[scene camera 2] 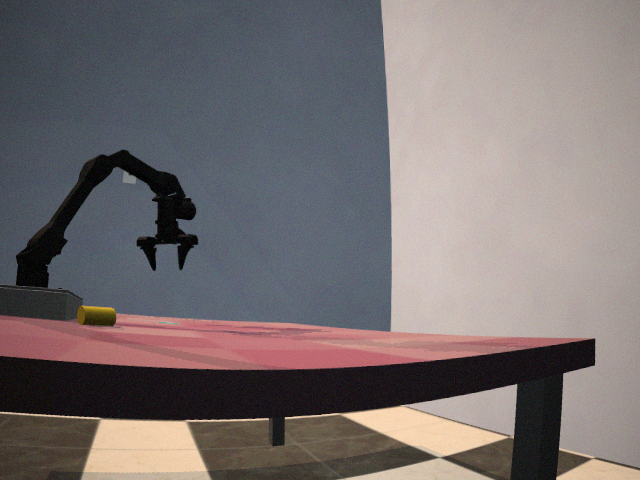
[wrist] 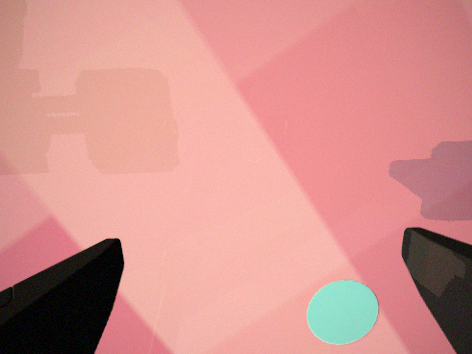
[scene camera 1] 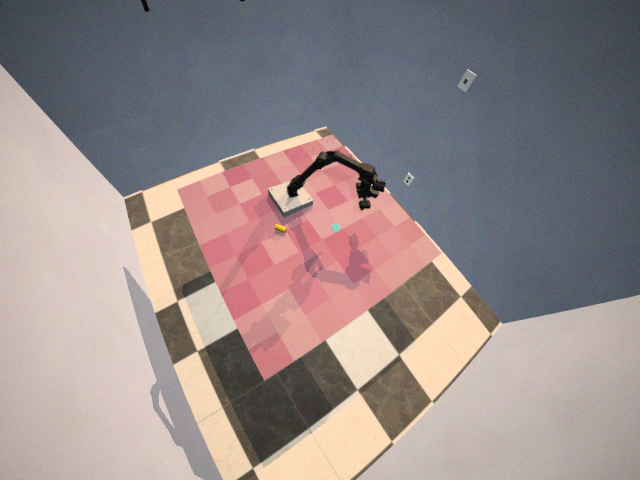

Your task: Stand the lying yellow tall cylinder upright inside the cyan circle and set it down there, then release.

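Where they show: gripper, fingertip midpoint: (scene camera 2: 167, 270) (wrist: 262, 246); arm's base at its link origin: (scene camera 2: 30, 291) (scene camera 1: 292, 193).
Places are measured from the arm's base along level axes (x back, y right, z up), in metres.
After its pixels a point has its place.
The yellow cylinder (scene camera 1: 280, 228) @[y 0.160, x -0.211, z -0.021 m] (scene camera 2: 96, 315) @[y 0.175, x -0.208, z -0.032 m] lies on its side on the table, close to the arm's base; it does not show in the wrist view. The flat cyan circle (scene camera 1: 336, 227) @[y -0.176, x -0.314, z -0.049 m] (scene camera 2: 169, 322) @[y -0.143, x -0.317, z -0.047 m] (wrist: 343, 312) @[y -0.173, x -0.314, z -0.049 m] lies on the table to the right of the cylinder in both scene views. In the wrist view the circle is at the lower right, near the right finger. My gripper (scene camera 2: 166, 269) @[y -0.325, x -0.289, z 0.098 m] (wrist: 262, 246) @[y -0.325, x -0.289, z 0.098 m] is open and empty, pointing down, high above the table and apart from the cylinder.
The arm's grey base box (scene camera 1: 290, 200) @[y 0.035, x -0.053, z 0.003 m] (scene camera 2: 41, 303) @[y 0.116, x -0.076, z -0.021 m] stands on the pink patchwork table (scene camera 1: 310, 330) @[y 0.227, x -0.811, z -0.051 m] (scene camera 2: 310, 356) @[y 0.492, x -0.512, z -0.050 m], right behind the cylinder. Shadows of the arm fall across the table top. A blue wall rises behind the table.
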